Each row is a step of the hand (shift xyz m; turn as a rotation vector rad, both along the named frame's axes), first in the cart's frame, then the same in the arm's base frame.
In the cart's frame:
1: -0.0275 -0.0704 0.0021 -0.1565 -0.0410 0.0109
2: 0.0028 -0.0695 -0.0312 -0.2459 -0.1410 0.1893
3: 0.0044 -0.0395 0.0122 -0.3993 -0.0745 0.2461
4: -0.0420 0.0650 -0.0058 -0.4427 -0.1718 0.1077
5: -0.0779 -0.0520 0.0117 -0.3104 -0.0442 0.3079
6: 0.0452 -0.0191 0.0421 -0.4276 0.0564 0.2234
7: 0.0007 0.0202 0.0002 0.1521 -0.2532 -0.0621
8: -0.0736 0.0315 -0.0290 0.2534 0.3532 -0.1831
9: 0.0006 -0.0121 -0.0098 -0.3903 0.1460 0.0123
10: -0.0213 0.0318 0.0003 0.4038 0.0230 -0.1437
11: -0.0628 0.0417 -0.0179 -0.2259 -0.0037 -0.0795
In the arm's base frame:
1: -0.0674 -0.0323 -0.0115 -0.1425 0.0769 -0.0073
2: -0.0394 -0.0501 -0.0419 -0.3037 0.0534 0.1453
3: -0.0253 -0.0325 0.0058 -0.3795 0.2028 0.2010
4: 0.0141 0.0763 0.0019 -0.4533 0.1718 0.0457
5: -0.0932 0.0150 -0.0027 -0.3051 0.1594 0.2732
6: 0.0130 -0.0478 0.0416 -0.3086 0.3186 0.1980
7: 0.0140 0.0141 0.0036 -0.0493 -0.2833 -0.0916
8: -0.0274 0.0753 -0.0287 0.4503 0.0947 -0.1039
9: -0.0061 -0.0085 -0.0116 -0.1867 0.3727 0.0077
10: 0.0058 0.0376 0.0040 0.3314 -0.2503 -0.1083
11: -0.0146 0.0745 -0.0153 -0.1529 0.1579 -0.0952

